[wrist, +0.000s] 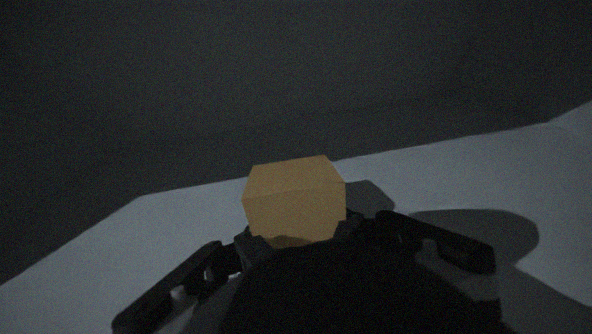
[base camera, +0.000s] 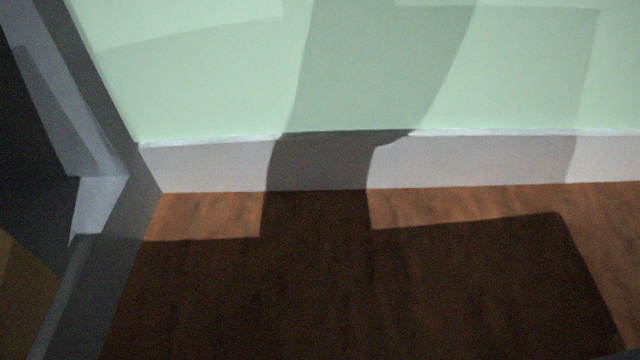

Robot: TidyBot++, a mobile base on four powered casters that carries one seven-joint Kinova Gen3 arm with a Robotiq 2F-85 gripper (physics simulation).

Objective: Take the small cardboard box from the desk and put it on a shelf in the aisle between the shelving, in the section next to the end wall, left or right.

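Places are measured from the arm's base along level axes (x back, y right, z up), in centimetres.
Where they show: gripper, fingertip midpoint: [wrist: 298, 220].
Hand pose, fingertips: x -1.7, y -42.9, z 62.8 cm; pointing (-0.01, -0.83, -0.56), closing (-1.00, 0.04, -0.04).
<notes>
Things, the pixels of their top centre, and the offset from my fingertips. "spot": a spot on its surface instead. Level surfaces: height alone.
- small cardboard box, top centre: [wrist: 288, 174] dx +0.0, dy +1.5, dz +6.6 cm
- pale grey shelf surface, surface height: dz -3.4 cm
- brown box, surface spot: [base camera: 25, 295] spot: dx -20.3, dy +13.4, dz -91.5 cm
- wooden floor, surface height: dz -102.5 cm
The small cardboard box [wrist: 295, 215], orange-brown, is in the middle of the wrist view, between the two black fingertips. My gripper [wrist: 298, 220] is shut on it. Behind and around the box shows a pale grey shelf surface [wrist: 190, 215], with shadows of the box and gripper on it. Whether the box touches this surface I cannot tell. The gripper does not show in the base camera view. There, part of the grey shelving [base camera: 105, 200] stands at the left edge, close to the end wall [base camera: 200, 90].
A brown box [base camera: 25, 295] shows at the lower left of the base view, behind the shelving's edge. A white baseboard [base camera: 210, 165] runs along the pale green wall above the wooden floor [base camera: 200, 215]. A dark area lies beyond the pale surface in the wrist view.
</notes>
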